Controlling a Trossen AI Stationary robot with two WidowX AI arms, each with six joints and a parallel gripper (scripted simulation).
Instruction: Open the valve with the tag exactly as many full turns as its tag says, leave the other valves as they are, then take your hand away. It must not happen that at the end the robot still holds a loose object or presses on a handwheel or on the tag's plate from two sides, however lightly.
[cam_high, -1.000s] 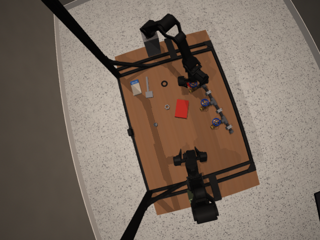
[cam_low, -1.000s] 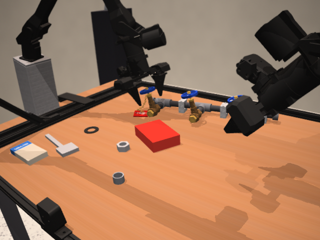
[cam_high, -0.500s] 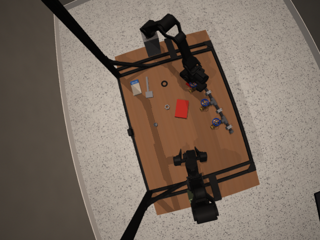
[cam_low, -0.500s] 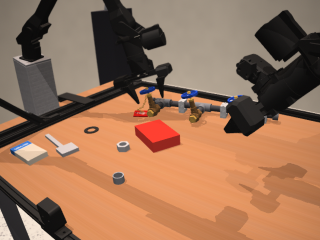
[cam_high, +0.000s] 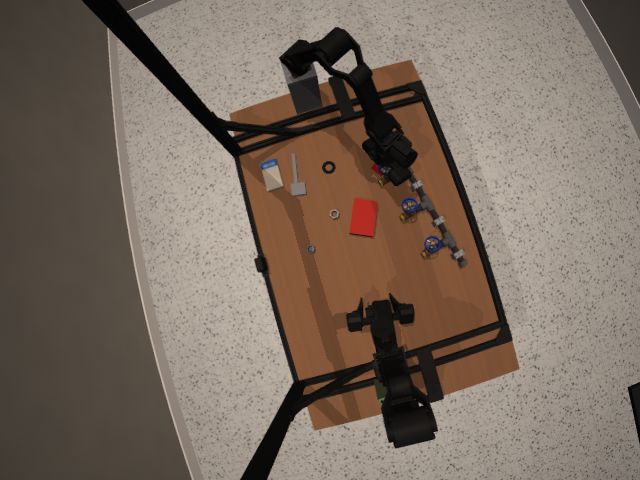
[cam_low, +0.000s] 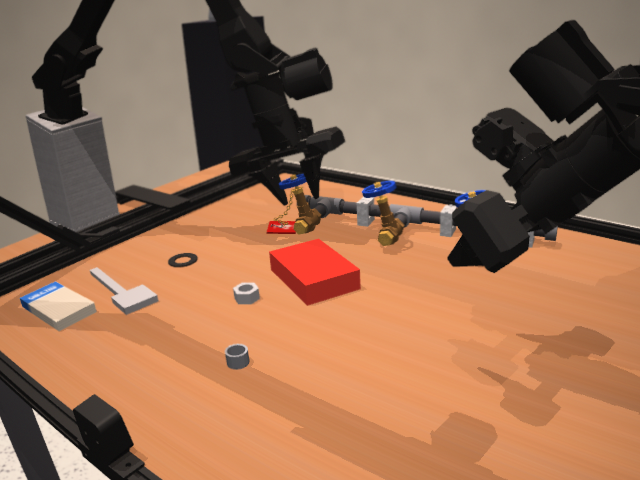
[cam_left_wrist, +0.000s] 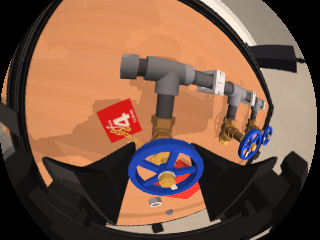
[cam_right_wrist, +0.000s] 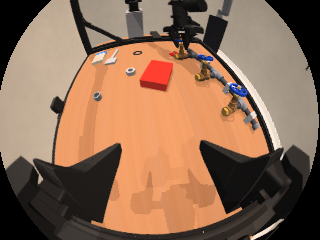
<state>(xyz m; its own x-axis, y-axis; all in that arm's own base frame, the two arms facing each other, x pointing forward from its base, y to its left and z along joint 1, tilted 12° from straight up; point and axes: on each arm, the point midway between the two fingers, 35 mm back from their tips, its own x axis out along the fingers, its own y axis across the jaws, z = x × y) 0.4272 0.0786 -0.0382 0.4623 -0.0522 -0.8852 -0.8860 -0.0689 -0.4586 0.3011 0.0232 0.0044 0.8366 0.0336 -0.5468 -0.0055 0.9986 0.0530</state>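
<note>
My left gripper is now 10 mm past the red tag, 40 mm to the right of it and 90 mm above it. The rest, counted from my left hand: box: 380 mm behind, 120 mm to the left, 80 mm below; then red block: 110 mm behind, 120 mm to the right, 70 mm below; then grey t-shaped piece: 300 mm behind, 80 mm to the left, 80 mm below.
</note>
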